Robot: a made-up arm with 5 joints. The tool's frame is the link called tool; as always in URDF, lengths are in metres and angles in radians.
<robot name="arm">
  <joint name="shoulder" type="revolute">
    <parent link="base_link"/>
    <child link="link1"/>
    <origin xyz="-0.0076 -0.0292 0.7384"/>
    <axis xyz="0 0 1"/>
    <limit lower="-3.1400" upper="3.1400"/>
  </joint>
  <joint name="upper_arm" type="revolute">
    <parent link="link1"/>
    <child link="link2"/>
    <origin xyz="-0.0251 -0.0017 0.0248"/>
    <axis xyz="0 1 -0.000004"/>
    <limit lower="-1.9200" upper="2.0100"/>
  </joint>
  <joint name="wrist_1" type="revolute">
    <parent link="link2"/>
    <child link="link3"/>
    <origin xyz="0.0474 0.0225 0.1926"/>
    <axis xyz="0 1 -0.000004"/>
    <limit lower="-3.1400" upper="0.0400"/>
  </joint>
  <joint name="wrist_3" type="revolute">
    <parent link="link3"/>
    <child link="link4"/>
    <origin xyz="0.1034 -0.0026 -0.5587"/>
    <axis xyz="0 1 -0.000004"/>
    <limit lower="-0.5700" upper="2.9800"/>
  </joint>
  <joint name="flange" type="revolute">
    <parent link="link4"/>
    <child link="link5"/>
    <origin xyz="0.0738 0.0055 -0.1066"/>
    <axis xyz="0 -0.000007 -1"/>
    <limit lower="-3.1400" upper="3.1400"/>
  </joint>
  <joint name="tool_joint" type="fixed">
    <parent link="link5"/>
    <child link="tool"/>
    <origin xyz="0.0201 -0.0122 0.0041" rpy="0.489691 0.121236 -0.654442"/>
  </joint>
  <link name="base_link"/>
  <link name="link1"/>
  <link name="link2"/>
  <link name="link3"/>
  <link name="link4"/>
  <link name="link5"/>
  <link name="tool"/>
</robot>
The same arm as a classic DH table. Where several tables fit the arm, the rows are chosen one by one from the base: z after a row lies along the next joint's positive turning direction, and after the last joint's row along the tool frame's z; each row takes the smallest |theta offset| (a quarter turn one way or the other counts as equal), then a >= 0, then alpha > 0; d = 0 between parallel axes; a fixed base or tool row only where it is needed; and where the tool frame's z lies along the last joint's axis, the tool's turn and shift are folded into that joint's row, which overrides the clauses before.
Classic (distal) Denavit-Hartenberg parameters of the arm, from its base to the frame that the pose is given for. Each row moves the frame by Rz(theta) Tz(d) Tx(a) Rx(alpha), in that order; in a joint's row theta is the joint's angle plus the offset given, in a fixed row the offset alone. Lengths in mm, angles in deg.
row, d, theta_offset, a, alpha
base (fixed), 0.0, 75.41, -30.2, 0.00
shoulder, 763.2, -75.41, -25.1, -90.00
upper_arm, 0.0, -76.17, 198.3, 0.00
wrist_1, 0.0, -24.31, -568.2, 0.00
wrist_3, 23.7, -79.51, -73.8, 90.00
flange, 107.4, 24.71, -23.4, 151.16
tool (fixed), 5.6, 165.48, 0.0, 0.00
Joint limits (deg, base to tool): -179.91..179.91 -110.01..115.16 -179.91..2.29 -32.66..170.74 -179.91..179.91

